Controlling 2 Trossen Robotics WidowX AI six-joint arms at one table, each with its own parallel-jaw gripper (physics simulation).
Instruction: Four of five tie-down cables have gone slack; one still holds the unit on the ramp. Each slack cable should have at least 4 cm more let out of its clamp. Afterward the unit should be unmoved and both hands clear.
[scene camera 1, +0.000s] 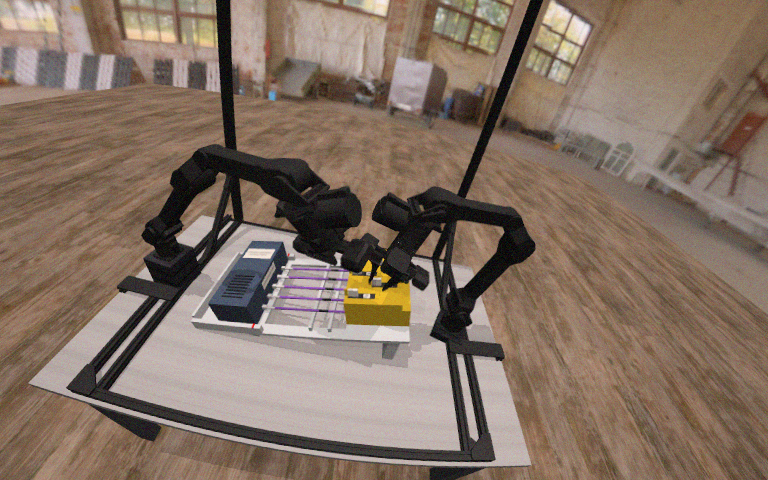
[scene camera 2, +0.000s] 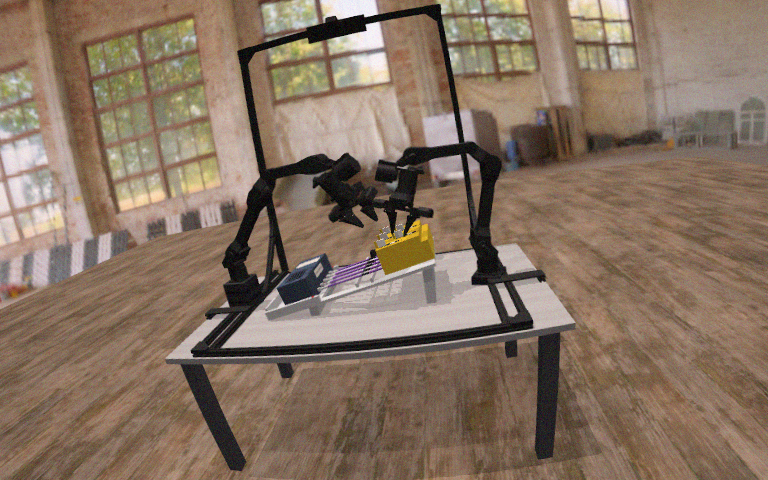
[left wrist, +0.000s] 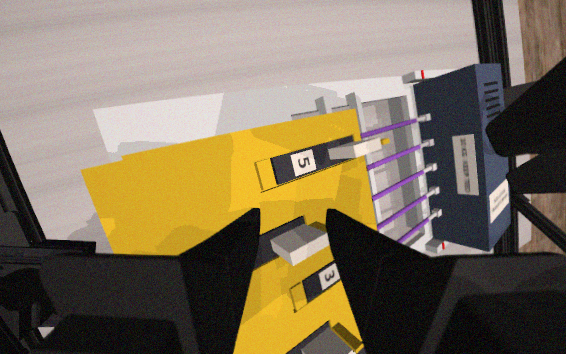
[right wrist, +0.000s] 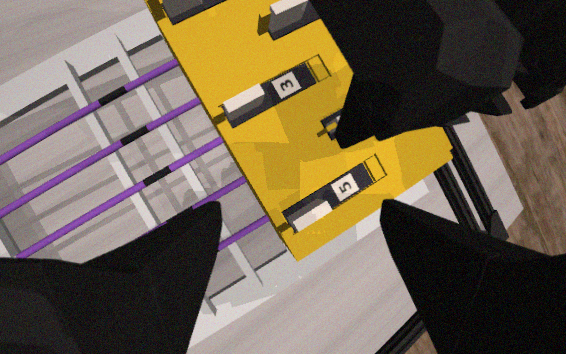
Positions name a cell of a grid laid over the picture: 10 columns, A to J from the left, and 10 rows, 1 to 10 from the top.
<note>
My right gripper (scene camera 1: E6) is open, holding nothing. Further things: my left gripper (scene camera 1: E6) and a clamp 5 (left wrist: F5).
My left gripper shows as well in scene camera 2 (scene camera 2: F5), in the left wrist view (left wrist: F7) and in the right wrist view (right wrist: G4). My right gripper shows as well in scene camera 2 (scene camera 2: E5), in the left wrist view (left wrist: I5) and in the right wrist view (right wrist: F6). The clamp 5 shows as well in the right wrist view (right wrist: F6).
</note>
